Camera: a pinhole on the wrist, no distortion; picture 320 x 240 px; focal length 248.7 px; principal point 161.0 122.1 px. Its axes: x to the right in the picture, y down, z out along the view. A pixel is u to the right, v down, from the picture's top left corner.
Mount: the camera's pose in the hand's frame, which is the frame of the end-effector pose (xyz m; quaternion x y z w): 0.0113 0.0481 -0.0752 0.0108 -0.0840 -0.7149 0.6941
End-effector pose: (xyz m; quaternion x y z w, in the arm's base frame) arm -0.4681 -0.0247 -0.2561 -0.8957 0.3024 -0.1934 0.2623
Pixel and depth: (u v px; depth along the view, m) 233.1 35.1 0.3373
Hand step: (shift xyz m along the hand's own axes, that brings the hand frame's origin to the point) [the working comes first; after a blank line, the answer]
In the camera's frame: 0.0978 -0.1180 0.3373

-0.1537 -0.0110 0.2512
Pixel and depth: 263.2 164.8 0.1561
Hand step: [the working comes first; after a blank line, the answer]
In the camera's frame: 0.0641 0.0268 0.1561

0.0149 0.0001 0.0888
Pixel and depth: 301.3 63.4 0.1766
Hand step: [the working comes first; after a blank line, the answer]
In the camera's frame: 0.0996 -0.0417 0.1766

-0.0569 -0.0315 0.1033
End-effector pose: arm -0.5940 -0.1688 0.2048 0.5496 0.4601 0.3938 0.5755
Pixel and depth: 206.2 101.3 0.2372
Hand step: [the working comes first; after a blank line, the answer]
In the camera's frame: 0.0431 -0.0198 0.2372

-0.0412 0.0306 0.1603
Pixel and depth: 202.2 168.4 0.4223
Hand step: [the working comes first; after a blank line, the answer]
In the camera's frame: 0.0700 0.0786 0.4223

0.0309 0.0212 0.3587
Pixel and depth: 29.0 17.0 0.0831
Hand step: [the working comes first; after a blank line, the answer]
In the camera's frame: -0.0441 -0.0351 0.0831

-0.0329 0.1015 -0.0025
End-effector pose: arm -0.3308 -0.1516 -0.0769 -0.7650 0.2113 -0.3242 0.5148
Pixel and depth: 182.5 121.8 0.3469
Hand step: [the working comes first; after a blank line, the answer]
In the camera's frame: 0.0300 -0.0004 0.3469

-0.0360 0.0548 0.2697
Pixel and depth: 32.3 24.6 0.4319
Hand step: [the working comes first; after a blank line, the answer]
In the camera's frame: -0.2235 -0.1693 0.4319

-0.2054 0.3195 0.3050
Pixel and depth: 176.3 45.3 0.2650
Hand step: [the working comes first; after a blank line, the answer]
In the camera's frame: 0.0163 -0.0818 0.2650

-0.1053 0.0616 0.1766
